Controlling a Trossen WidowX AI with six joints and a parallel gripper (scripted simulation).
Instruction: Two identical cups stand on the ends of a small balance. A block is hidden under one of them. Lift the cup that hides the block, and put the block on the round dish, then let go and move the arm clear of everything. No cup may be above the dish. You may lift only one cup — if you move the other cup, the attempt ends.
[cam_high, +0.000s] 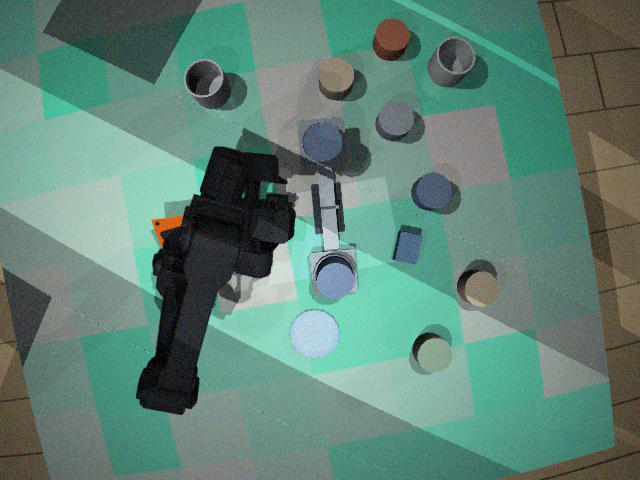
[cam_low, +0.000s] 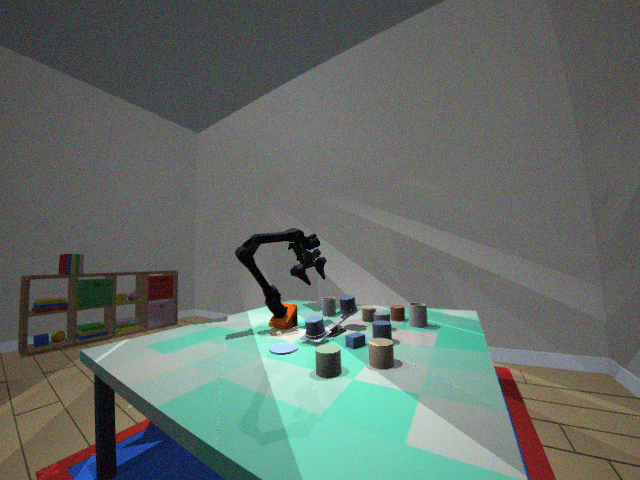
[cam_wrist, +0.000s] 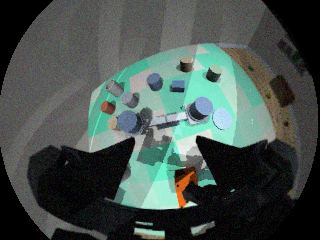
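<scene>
My gripper tip is now 60 mm short of the grey block, 140 mm to the left of it and 180 mm above it. The rest, counted from my gripper tip: round dish (10 mm behind, 250 mm to the right, 210 mm below); then blue cuboid (210 mm ahead, 120 mm to the right, 200 mm below).
</scene>
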